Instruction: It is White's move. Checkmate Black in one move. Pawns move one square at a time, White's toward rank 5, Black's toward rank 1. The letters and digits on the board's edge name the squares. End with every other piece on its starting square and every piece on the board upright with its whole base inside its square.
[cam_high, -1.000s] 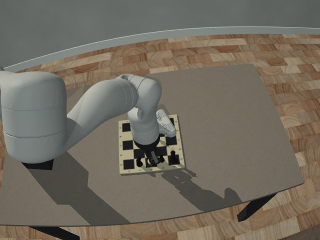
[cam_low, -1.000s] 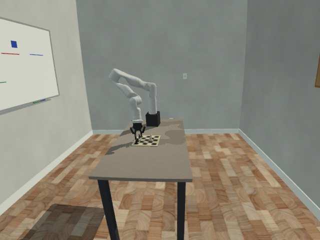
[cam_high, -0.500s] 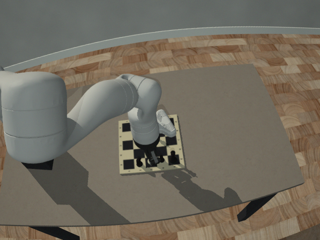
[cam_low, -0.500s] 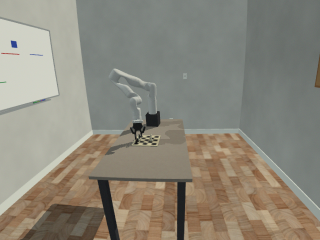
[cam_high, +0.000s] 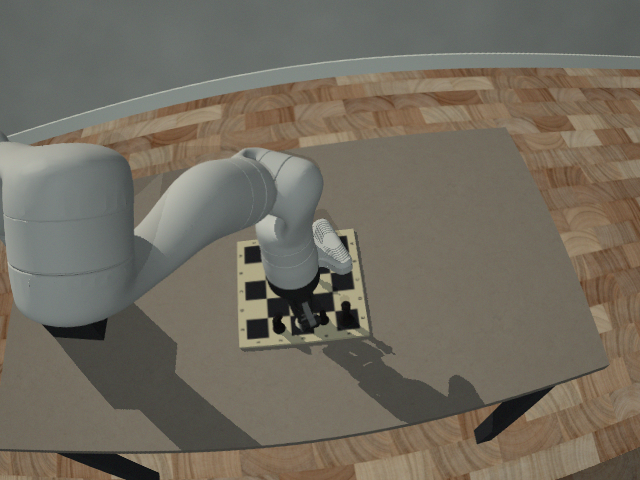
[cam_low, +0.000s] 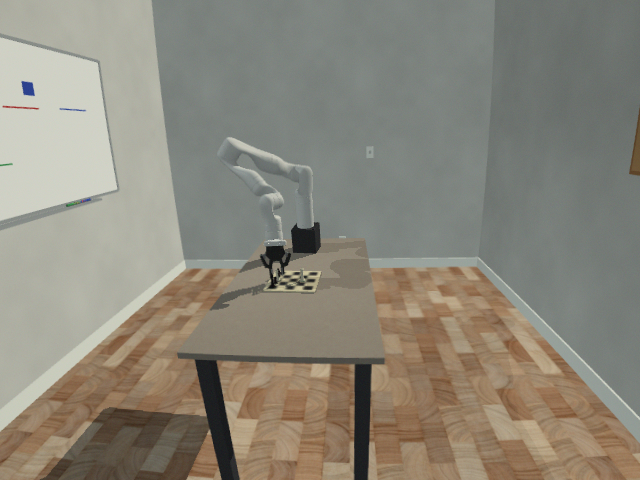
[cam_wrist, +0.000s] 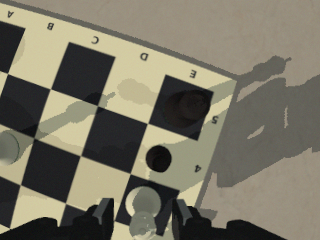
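Now: hand 10 mm above the white pawn. Also, from my hand: black pawn (30 mm below, 30 mm ahead, 10 mm to the right); then tall black piece (70 mm ahead, 20 mm to the right, 10 mm below); then chessboard (70 mm to the left, 40 mm below, 20 mm ahead).
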